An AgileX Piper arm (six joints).
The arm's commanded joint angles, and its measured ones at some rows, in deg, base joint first. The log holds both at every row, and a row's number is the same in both.
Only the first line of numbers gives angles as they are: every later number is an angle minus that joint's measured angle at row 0.
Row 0, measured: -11.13, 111.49, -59.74, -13.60, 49.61, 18.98
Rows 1 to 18, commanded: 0.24, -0.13, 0.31, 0.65, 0.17, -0.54; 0.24, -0.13, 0.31, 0.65, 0.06, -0.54; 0.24, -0.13, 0.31, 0.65, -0.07, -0.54; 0.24, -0.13, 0.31, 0.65, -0.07, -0.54; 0.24, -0.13, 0.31, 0.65, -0.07, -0.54; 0.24, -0.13, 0.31, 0.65, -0.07, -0.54; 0.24, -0.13, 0.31, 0.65, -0.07, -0.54; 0.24, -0.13, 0.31, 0.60, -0.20, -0.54; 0.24, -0.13, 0.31, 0.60, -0.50, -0.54; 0.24, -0.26, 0.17, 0.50, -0.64, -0.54; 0.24, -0.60, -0.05, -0.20, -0.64, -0.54; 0.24, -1.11, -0.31, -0.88, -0.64, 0.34; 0.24, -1.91, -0.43, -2.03, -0.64, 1.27; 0.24, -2.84, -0.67, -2.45, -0.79, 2.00; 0.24, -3.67, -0.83, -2.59, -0.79, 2.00; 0.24, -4.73, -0.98, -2.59, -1.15, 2.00; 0.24, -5.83, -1.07, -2.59, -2.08, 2.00; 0.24, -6.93, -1.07, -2.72, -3.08, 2.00
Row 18, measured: 0.08, -3.03, -0.37, -1.63, -0.80, 1.18
